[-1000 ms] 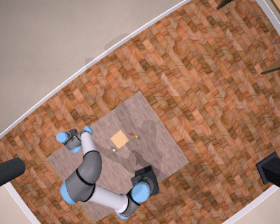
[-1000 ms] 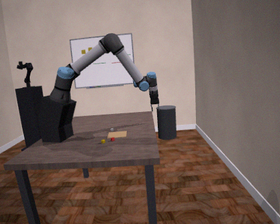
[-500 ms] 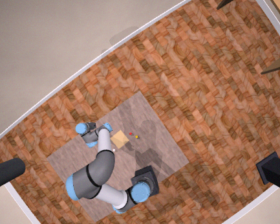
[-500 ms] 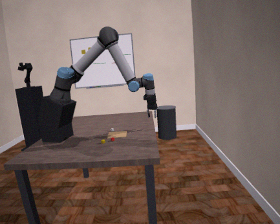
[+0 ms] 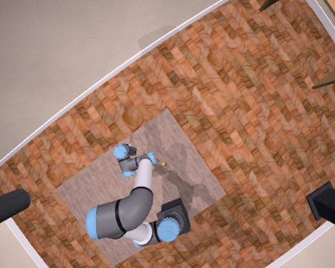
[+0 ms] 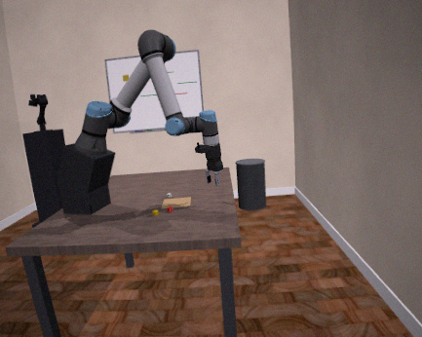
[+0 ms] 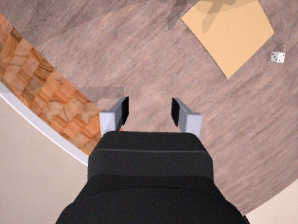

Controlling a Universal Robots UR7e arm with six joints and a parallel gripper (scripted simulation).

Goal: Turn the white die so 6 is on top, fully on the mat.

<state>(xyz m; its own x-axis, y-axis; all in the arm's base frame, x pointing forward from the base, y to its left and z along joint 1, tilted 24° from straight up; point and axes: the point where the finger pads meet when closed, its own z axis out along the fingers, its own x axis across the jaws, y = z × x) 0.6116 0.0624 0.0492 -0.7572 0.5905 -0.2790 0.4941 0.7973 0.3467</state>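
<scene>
Right now my hand is 25 cm past the yellow die, 17 cm to the left of it and 10 cm above it. The rest, counted from my hand: white die 26 cm behind, 10 cm to the left, 10 cm below; red die 19 cm behind, 13 cm to the right, 10 cm below; tan mat 19 cm behind, 11 cm below.
</scene>
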